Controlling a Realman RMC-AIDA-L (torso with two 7-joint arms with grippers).
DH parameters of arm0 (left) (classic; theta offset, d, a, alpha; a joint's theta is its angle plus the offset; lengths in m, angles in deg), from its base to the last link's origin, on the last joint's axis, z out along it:
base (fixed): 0 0 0 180
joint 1: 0 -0.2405 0 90
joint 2: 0 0 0 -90
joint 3: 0 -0.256 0 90
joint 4: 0 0 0 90
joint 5: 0 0.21 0 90
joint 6: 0 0 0 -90
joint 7: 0 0.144 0 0
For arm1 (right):
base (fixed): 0 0 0 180
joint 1: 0 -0.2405 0 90
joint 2: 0 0 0 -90
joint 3: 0 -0.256 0 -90
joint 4: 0 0 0 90
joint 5: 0 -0.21 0 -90
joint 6: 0 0 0 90
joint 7: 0 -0.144 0 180
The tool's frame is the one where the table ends.
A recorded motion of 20 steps. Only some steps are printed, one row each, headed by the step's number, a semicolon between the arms.
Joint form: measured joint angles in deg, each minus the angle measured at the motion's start. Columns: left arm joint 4, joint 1, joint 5, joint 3, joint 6, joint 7, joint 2; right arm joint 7, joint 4, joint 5, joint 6, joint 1, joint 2, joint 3.
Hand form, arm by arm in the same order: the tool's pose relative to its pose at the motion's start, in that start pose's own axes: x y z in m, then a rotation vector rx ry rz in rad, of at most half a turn. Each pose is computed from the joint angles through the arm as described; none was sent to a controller.
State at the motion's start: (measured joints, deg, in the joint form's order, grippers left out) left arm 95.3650 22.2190 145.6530 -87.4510 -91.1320 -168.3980 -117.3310; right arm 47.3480 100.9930 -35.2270 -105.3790 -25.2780 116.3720 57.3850
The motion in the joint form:
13: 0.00 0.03 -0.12 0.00 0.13 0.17 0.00; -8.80 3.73 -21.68 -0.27 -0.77 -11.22 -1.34
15: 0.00 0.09 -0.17 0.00 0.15 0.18 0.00; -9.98 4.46 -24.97 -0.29 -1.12 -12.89 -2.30
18: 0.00 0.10 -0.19 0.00 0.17 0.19 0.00; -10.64 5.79 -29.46 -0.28 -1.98 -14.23 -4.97
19: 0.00 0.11 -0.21 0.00 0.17 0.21 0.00; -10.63 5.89 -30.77 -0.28 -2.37 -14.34 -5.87
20: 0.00 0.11 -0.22 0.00 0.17 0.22 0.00; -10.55 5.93 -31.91 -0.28 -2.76 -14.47 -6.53
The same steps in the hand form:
13: 0.0006 0.0003 0.0000 -0.0016 0.0029 0.0035; -0.0321 -0.0052 -0.0579 -0.0520 -0.1988 -0.0442
15: 0.0010 0.0005 -0.0001 -0.0023 0.0039 0.0046; -0.0376 -0.0056 -0.0696 -0.0563 -0.2348 -0.0555
18: 0.0011 0.0006 -0.0001 -0.0026 0.0044 0.0049; -0.0472 -0.0047 -0.0875 -0.0586 -0.3098 -0.0819
19: 0.0011 0.0007 -0.0002 -0.0029 0.0046 0.0054; -0.0504 -0.0040 -0.0918 -0.0647 -0.3349 -0.0894
20: 0.0012 0.0007 -0.0002 -0.0031 0.0046 0.0056; -0.0533 -0.0033 -0.0953 -0.0710 -0.3556 -0.0990

